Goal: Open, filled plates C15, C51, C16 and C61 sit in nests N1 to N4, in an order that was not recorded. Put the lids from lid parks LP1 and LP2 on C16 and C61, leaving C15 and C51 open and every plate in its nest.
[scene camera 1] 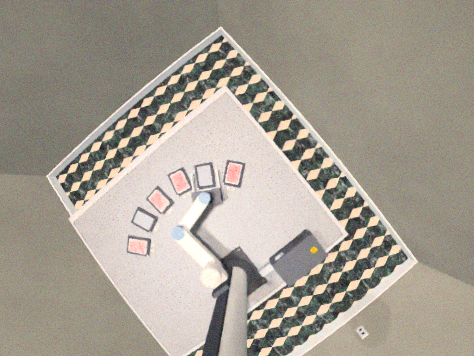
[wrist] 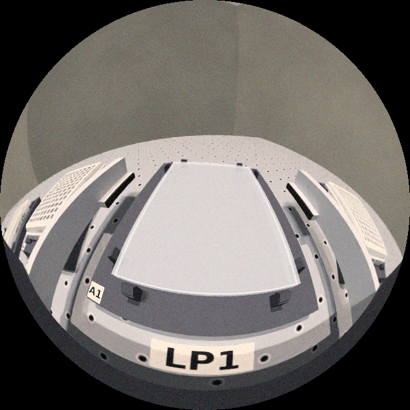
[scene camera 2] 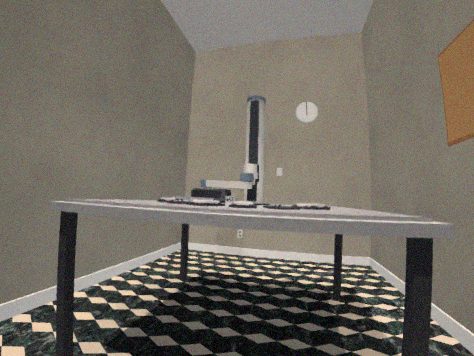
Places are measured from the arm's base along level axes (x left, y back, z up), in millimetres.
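Pixels of known places: gripper, fingertip midpoint: point(scene camera 1: 203, 171) point(scene camera 2: 182, 198); arm's base, origin of the base link: point(scene camera 1: 235, 276).
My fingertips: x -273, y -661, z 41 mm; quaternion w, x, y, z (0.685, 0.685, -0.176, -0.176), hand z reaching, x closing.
Observation:
For each thing: its top centre in the pictures, then the offset to it from my fingertips. "pt": a spot on its surface instead. Level surfaces: height alone.
- second pale lid, middle of its top: point(scene camera 1: 143, 220) dx +524, dy -9, dz -11 mm
- dark grey box, surface spot: point(scene camera 1: 299, 257) pt dx -134, dy +761, dz +87 mm
- table top, its level: dz -28 mm
My gripper point(scene camera 1: 206, 181) point(wrist: 212, 167) is open and low over lid park LP1 point(wrist: 215, 320). Its two fingers stand apart on either side of a clear, pale lid point(scene camera 1: 204, 176) point(wrist: 207, 230), with a gap on each side. The lid lies flat in LP1 between dark corner posts. A second pale lid point(scene camera 1: 144, 220) lies in the other park. Open plates with red wells point(scene camera 1: 234, 173) point(scene camera 1: 180, 181) point(scene camera 1: 159, 200) point(scene camera 1: 138, 245) sit in dark nests. Plates at the left point(wrist: 65, 192) and right point(wrist: 357, 215) of the wrist view are partly hidden by the fingers. No plate code is readable.
The nests and parks form an arc around the arm's column point(scene camera 1: 240, 300) point(scene camera 2: 254, 150). A dark grey box point(scene camera 1: 299, 257) with a yellow button stands at the table edge, beside the arm's base. The table top point(scene camera 1: 225, 120) has a grid of small holes.

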